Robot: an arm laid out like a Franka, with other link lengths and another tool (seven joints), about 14 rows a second.
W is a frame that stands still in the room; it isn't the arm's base.
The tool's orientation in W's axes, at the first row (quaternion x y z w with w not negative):
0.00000, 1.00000, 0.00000, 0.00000
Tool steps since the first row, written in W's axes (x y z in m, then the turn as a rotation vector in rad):
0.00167, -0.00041, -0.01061, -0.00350, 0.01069, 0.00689
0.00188, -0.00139, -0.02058, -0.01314, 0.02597, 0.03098
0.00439, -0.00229, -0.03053, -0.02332, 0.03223, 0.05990
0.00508, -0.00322, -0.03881, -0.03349, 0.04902, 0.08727
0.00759, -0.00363, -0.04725, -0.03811, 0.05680, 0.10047
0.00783, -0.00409, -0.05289, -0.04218, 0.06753, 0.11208
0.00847, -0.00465, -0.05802, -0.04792, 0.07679, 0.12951
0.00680, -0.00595, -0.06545, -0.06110, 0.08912, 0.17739
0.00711, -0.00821, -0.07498, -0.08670, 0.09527, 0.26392
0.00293, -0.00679, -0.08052, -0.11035, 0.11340, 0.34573
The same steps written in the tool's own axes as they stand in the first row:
-0.00167, -0.00041, 0.01061, 0.00350, 0.01069, -0.00689
-0.00188, -0.00139, 0.02058, 0.01314, 0.02597, -0.03098
-0.00439, -0.00229, 0.03053, 0.02332, 0.03223, -0.05990
-0.00508, -0.00322, 0.03881, 0.03349, 0.04902, -0.08727
-0.00759, -0.00363, 0.04725, 0.03811, 0.05680, -0.10047
-0.00783, -0.00409, 0.05289, 0.04218, 0.06753, -0.11208
-0.00847, -0.00465, 0.05802, 0.04792, 0.07679, -0.12951
-0.00680, -0.00595, 0.06545, 0.06110, 0.08912, -0.17739
-0.00711, -0.00821, 0.07498, 0.08670, 0.09527, -0.26392
-0.00293, -0.00679, 0.08052, 0.11035, 0.11340, -0.34573

